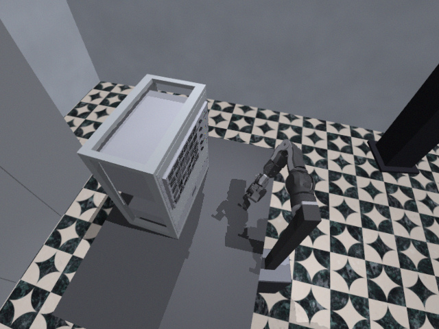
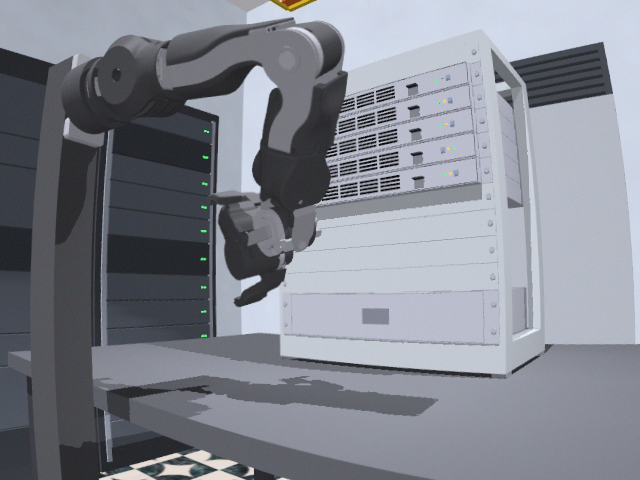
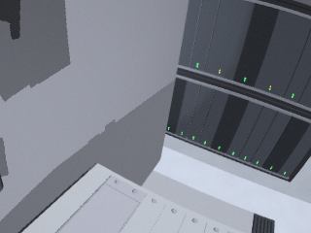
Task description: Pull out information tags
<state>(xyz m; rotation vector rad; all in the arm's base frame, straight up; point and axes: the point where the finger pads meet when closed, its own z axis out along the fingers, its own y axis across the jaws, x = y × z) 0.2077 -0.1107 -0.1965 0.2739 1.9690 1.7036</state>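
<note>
The grey-blue locate button lies 210 mm ahead of my hand, 280 mm to the right of it and 170 mm above it.
</note>
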